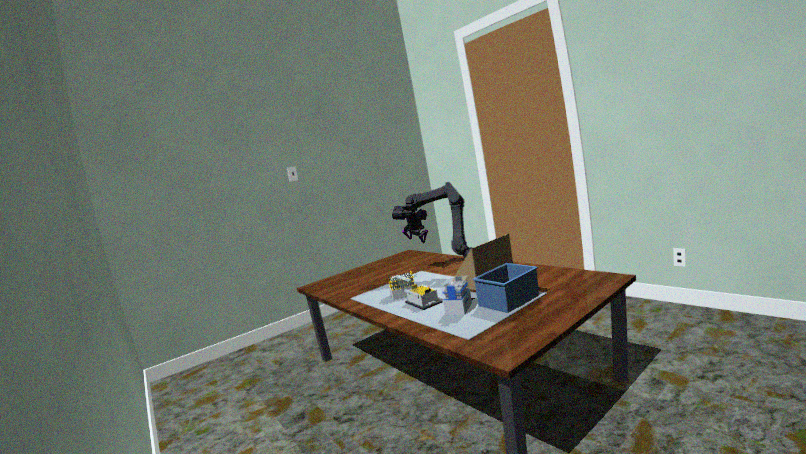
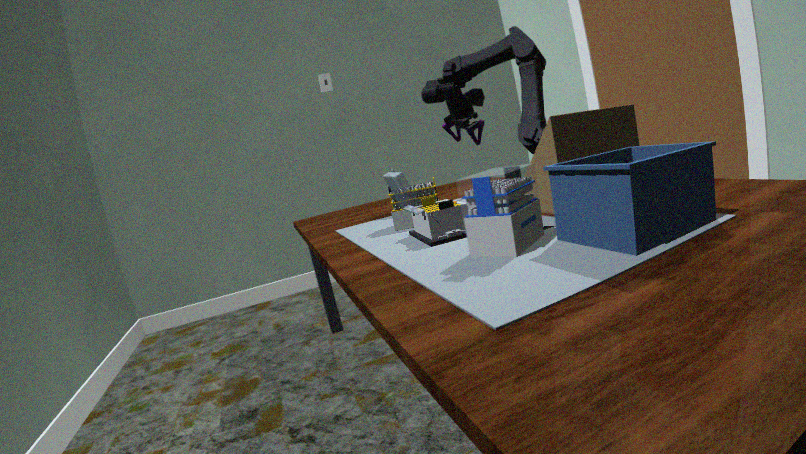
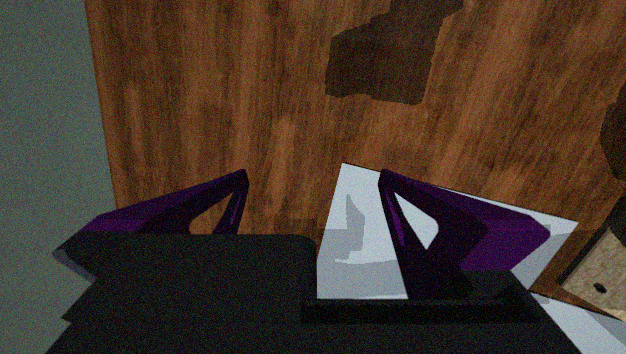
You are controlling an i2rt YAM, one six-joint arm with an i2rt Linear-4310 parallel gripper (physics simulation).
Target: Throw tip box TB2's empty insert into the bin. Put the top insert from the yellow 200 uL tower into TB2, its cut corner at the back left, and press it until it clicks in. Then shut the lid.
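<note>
My gripper (image 1: 417, 240) (image 2: 468, 141) (image 3: 313, 176) is open and empty, high above the back left of the table. The yellow tower (image 1: 402, 283) (image 2: 414, 198) stands at the mat's left, with a pale grey piece (image 2: 393, 180) tilted up behind it. A white tip box (image 1: 424, 298) (image 2: 438, 221) with yellow on top and a black item on it sits on a dark base beside the tower. I cannot read a TB2 label or make out a cut corner. The blue bin (image 1: 505, 292) (image 2: 592, 205) stands at the right; its inside bottom is hidden.
A white box with blue racks (image 1: 456, 303) (image 2: 489, 234) stands between the tip box and the bin. A greyish see-through shape (image 2: 489, 173) shows behind it. A brown upright panel (image 1: 493, 260) (image 2: 595, 135) stands behind the bin. The pale mat (image 1: 468, 328) (image 2: 496, 307) (image 3: 334, 205) lies under the boxes.
</note>
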